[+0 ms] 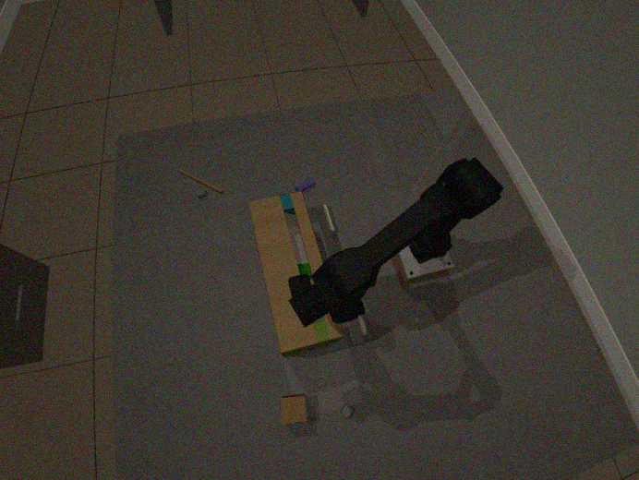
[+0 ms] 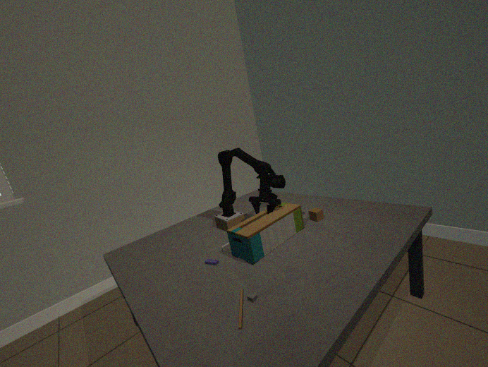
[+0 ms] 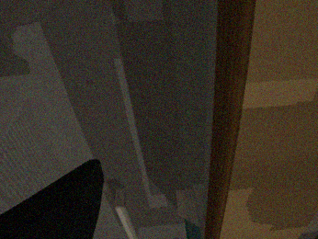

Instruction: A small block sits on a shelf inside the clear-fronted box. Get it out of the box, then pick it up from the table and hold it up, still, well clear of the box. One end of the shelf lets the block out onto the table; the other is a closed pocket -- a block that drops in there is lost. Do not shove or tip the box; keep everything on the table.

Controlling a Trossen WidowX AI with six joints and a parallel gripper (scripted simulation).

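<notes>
Right now the green block is 4 cm to the right of my gripper tip, 4 cm ahead of it and 1 cm below it. From my gripper tip the other things lie so: long wooden-topped box (6 cm to the right, 3 cm below, 3 cm ahead); purple piece (33 cm to the right, 9 cm below, 8 cm behind); wooden cube (24 cm to the left, 18 cm ahead, 7 cm below).
</notes>
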